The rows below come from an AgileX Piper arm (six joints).
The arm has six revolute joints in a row. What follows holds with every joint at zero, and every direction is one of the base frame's. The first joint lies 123.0 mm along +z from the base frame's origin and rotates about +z. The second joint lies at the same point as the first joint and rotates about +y. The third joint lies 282.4 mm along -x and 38.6 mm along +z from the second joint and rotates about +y. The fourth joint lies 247.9 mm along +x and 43.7 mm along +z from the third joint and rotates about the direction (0.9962, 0, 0.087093). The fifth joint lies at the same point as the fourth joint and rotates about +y. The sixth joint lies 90.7 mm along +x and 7.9 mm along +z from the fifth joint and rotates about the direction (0.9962, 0, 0.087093). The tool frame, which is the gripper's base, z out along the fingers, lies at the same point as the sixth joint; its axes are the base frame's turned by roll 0.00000, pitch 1.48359 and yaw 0.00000 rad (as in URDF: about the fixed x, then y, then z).
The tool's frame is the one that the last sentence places.
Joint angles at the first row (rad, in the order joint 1, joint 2, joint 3, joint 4, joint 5, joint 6):
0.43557 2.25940 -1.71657 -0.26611 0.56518 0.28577
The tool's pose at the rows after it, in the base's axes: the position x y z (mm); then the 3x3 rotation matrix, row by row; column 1 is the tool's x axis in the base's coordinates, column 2 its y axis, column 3 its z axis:
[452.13 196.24 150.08], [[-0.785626 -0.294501 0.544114], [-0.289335 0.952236 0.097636], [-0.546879 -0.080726 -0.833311]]
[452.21 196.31 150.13], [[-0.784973 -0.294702 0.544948], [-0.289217 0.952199 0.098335], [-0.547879 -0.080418 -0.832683]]
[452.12 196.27 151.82], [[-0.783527 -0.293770 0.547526], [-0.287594 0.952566 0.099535], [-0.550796 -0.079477 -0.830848]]
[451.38 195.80 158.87], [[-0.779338 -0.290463 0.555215], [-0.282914 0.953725 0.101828], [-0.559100 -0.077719 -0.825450]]
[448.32 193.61 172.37], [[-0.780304 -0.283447 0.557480], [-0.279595 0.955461 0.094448], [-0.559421 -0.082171 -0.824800]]
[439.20 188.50 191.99], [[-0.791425 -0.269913 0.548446], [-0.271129 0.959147 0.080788], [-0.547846 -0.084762 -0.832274]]
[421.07 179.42 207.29], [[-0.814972 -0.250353 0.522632], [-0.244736 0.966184 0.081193], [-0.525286 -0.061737 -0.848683]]
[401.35 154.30 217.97], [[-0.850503 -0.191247 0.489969], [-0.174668 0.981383 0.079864], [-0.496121 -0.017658 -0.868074]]
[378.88 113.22 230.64], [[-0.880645 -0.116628 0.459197], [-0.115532 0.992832 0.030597], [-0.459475 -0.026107 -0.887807]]
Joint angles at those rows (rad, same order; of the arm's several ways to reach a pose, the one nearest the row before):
0.43557 2.25921 -1.71655 -0.26821 0.56129 0.29851
0.43558 2.25925 -1.71658 -0.26822 0.56003 0.29853
0.43558 2.25581 -1.71657 -0.26822 0.56004 0.29940
0.43557 2.24102 -1.71659 -0.26820 0.56524 0.30116
0.43557 2.21047 -1.71654 -0.26938 0.59690 0.30118
0.43556 2.15309 -1.69739 -0.26403 0.65105 0.30116
0.43165 2.06910 -1.62091 -0.23164 0.68308 0.30117
0.39094 1.96687 -1.50384 -0.17726 0.69460 0.30117
0.31662 1.84558 -1.37749 -0.17129 0.73179 0.29424

